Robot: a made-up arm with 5 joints. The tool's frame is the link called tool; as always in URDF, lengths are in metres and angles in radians.
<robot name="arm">
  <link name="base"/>
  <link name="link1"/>
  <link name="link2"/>
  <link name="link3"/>
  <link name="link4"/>
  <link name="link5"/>
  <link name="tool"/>
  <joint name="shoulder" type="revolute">
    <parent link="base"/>
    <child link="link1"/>
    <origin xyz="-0.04 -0.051 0.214" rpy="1.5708 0 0"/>
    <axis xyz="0 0 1"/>
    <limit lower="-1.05" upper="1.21"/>
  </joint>
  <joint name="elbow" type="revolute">
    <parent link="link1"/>
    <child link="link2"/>
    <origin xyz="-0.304 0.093 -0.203" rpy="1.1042 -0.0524 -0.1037"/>
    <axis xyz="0 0 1"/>
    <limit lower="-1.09" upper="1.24"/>
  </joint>
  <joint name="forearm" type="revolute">
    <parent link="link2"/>
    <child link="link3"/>
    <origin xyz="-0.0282 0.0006 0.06" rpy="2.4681 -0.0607 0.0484"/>
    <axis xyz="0 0 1"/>
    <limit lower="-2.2" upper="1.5"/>
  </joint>
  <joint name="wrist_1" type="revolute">
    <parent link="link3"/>
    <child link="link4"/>
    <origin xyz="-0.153 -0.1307 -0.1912" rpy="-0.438 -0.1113 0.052"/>
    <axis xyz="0 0 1"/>
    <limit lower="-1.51" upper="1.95"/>
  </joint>
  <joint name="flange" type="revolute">
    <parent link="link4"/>
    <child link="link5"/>
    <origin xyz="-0.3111 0.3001 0.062" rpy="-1.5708 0 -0.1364"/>
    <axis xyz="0 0 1"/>
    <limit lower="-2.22" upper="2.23"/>
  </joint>
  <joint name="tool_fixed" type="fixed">
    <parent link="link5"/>
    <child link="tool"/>
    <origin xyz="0.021 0.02 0.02" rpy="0 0 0"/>
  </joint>
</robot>
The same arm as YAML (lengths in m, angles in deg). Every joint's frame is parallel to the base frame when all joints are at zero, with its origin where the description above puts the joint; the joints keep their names.
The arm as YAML. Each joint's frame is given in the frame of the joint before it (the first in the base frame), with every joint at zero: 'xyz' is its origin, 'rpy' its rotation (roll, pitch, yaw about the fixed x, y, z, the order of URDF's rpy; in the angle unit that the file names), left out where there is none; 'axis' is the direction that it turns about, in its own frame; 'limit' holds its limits. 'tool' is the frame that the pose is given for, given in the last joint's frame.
units:
  length: m
  angle: deg
joints:
  - name: shoulder
    type: revolute
    origin:
      xyz: [-0.04, -0.051, 0.214]
    axis: "-y"
    limit:
      lower: -60.16
      upper: 69.33
  - name: elbow
    type: revolute
    origin:
      xyz: [-0.304, 0.203, 0.093]
    axis: [-0.115898, -0.449193, -0.885886]
    limit:
      lower: -62.45
      upper: 71.05
  - name: forearm
    type: revolute
    origin:
      xyz: [-0.035, -0.026, -0.05]
    axis: [0.167404, 0.900023, 0.40241]
    limit:
      lower: -126.05
      upper: 85.94
  - name: wrist_1
    type: revolute
    origin:
      xyz: [-0.173, -0.208, 0.062]
    axis: [0.0, 1.0, -0.0001]
    limit:
      lower: -86.52
      upper: 111.73
  - name: flange
    type: revolute
    origin:
      xyz: [-0.349, 0.062, -0.255]
    axis: [0.0, -0.0001, -1.0]
    limit:
      lower: -127.2
      upper: 127.77
tool:
  origin:
    xyz: [0.021, -0.02, -0.02]
    rpy: [180.0, 0.0, 0.0]

